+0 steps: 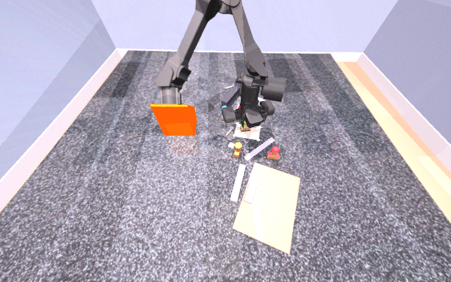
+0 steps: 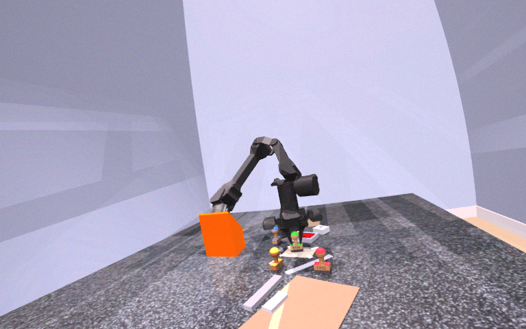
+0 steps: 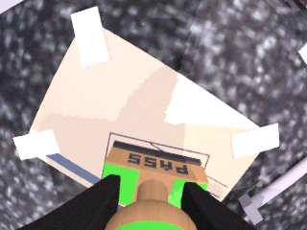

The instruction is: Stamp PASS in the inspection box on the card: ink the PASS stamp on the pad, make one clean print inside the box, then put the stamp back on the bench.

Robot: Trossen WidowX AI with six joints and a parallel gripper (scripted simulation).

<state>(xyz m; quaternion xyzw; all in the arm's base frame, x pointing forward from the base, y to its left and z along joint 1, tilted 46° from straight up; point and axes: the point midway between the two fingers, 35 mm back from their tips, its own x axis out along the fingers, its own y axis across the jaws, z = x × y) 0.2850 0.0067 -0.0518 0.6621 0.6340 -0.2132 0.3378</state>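
The green stamp is right at my gripper tip. Round my gripper tip: red ink pad 20 mm ahead, 100 mm to the left, 20 mm below; then white card 10 mm ahead, 10 mm to the right, 30 mm below; then blue-knobbed stamp 80 mm behind, 80 mm to the left.
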